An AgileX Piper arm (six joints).
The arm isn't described. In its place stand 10 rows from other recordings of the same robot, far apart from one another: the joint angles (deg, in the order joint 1, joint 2, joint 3, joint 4, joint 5, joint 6), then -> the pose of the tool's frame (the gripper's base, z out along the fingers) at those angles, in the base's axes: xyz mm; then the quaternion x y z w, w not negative.
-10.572 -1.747 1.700 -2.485 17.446 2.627 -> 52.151, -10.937, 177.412, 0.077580, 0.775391, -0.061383, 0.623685
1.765 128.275 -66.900 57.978 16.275 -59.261 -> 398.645, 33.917, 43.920, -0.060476, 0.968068, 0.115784, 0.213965
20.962 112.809 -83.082 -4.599 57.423 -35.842 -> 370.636, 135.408, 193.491, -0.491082, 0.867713, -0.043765, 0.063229
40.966 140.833 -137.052 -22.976 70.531 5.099 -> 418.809, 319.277, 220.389, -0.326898, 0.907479, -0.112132, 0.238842
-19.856 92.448 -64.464 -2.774 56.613 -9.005 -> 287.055, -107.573, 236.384, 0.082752, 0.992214, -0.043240, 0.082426
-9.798 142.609 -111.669 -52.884 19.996 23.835 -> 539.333, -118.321, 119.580, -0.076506, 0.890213, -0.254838, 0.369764
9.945 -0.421 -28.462 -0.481 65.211 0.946 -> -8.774, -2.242, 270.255, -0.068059, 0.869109, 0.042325, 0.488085
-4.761 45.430 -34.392 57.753 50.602 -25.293 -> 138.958, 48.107, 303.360, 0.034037, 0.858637, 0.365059, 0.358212
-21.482 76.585 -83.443 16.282 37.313 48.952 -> 279.836, -93.509, 442.729, 0.523043, 0.655332, 0.254411, 0.481915
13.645 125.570 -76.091 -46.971 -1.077 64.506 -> 442.563, 108.722, 107.311, 0.028556, 0.919181, 0.111654, 0.376596
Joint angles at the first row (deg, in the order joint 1, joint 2, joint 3, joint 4, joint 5, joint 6):
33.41, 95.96, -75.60, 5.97, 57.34, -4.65
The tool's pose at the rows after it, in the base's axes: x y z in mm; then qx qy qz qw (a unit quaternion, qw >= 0):
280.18, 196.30, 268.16, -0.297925, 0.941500, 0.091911, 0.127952
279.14, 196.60, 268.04, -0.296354, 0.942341, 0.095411, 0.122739
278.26, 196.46, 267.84, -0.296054, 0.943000, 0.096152, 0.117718
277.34, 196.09, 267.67, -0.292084, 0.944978, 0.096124, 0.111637
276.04, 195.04, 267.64, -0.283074, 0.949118, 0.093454, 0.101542
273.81, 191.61, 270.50, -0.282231, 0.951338, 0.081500, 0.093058
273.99, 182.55, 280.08, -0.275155, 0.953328, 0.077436, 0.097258
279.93, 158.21, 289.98, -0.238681, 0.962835, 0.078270, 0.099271
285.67, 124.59, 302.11, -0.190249, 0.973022, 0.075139, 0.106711
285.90, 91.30, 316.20, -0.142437, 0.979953, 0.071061, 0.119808
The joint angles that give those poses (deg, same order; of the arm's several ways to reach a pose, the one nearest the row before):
33.41, 95.96, -75.60, 7.18, 57.73, -4.65
33.41, 95.96, -75.60, 7.75, 58.21, -4.64
33.41, 95.96, -75.60, 7.98, 58.74, -4.65
33.41, 95.96, -75.62, 8.07, 59.41, -4.13
33.41, 95.96, -75.72, 7.85, 60.64, -2.81
33.41, 95.49, -75.95, 6.54, 62.61, -2.00
32.18, 94.14, -76.46, 6.01, 64.20, -2.01
27.80, 92.36, -76.54, 6.51, 66.03, -2.01
21.77, 90.04, -76.54, 6.64, 67.92, -2.12
15.83, 87.28, -76.54, 6.64, 69.59, -2.23

